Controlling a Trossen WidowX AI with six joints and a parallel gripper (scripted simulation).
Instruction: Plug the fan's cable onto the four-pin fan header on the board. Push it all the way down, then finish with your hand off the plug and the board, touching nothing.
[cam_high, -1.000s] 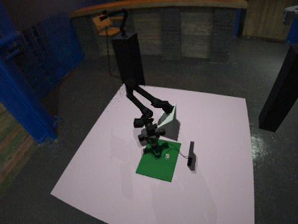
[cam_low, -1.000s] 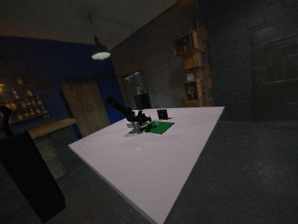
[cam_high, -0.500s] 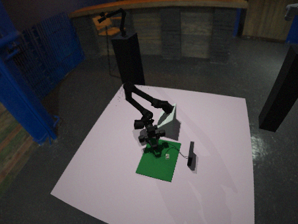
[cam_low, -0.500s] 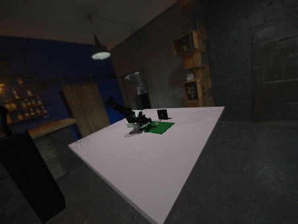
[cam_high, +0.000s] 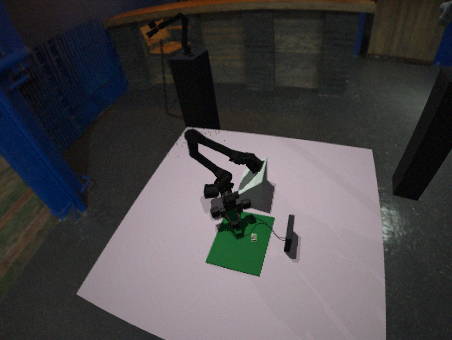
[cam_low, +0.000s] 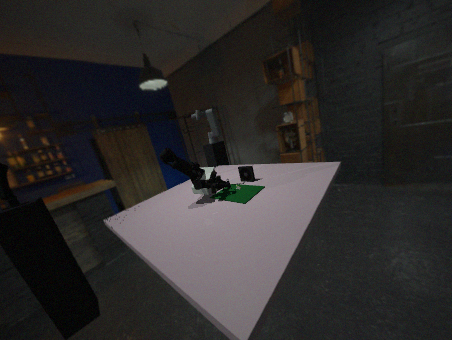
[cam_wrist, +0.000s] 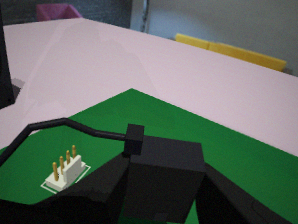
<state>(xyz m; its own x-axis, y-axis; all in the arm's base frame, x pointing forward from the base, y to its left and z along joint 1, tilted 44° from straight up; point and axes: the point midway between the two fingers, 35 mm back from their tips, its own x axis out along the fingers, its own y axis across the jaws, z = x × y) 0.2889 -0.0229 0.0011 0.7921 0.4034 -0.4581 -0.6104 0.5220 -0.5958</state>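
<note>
My gripper tip is 2 cm short of the green board, 3 cm to the right of it and 9 cm above it. Also, from my gripper tip: fan plug 1 cm below; white four-pin fan header 8 cm to the left, 7 cm below; black fan 4 cm behind, 23 cm to the left, 1 cm below.
</note>
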